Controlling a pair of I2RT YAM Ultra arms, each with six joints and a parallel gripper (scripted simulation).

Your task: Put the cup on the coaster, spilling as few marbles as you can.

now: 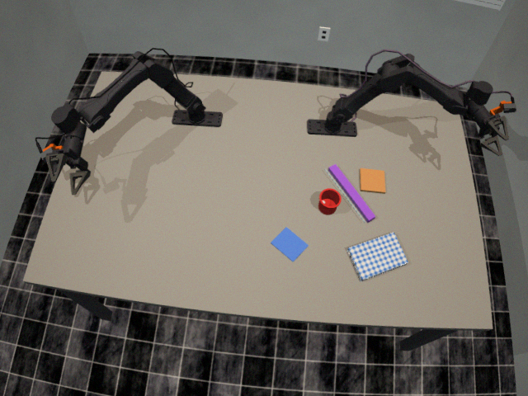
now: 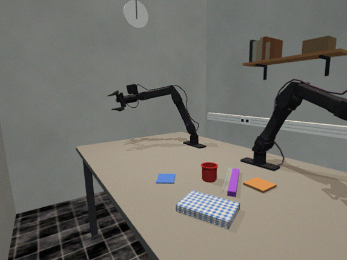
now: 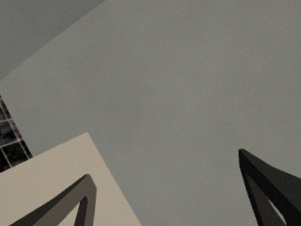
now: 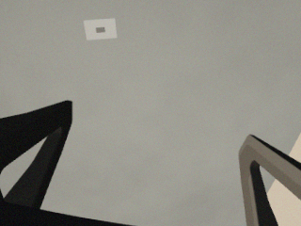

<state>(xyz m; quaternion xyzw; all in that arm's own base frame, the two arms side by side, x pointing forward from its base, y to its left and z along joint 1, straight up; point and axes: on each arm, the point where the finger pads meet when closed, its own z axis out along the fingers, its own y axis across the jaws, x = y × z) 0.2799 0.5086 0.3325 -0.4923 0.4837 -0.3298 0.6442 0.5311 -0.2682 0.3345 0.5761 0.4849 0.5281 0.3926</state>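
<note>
The red cup lies 540 mm to the right of my left hand, 300 mm below it and 100 mm ahead of it. Also, from my left hand: long purple bar: 470 mm to the right, 320 mm below, 50 mm ahead; blue-checked block: 370 mm to the right, 320 mm below, 280 mm ahead; orange coaster: 370 mm to the right, 330 mm below, 30 mm behind.
</note>
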